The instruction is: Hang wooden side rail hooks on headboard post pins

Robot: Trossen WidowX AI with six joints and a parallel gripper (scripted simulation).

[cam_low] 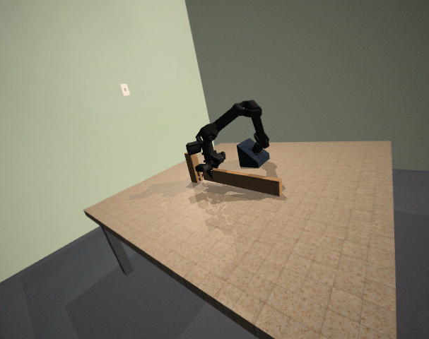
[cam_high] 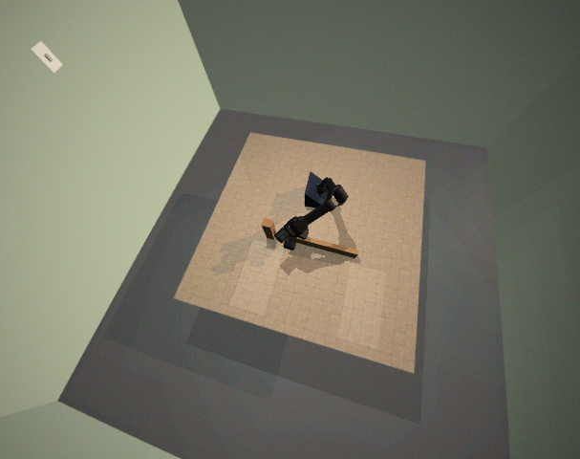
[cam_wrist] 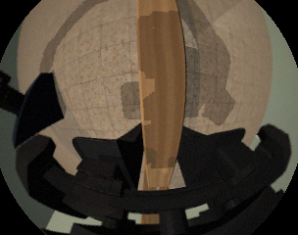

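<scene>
The headboard post lies 140 mm to the right of my gripper tip, 40 mm above it and 10 mm ahead of it.
</scene>
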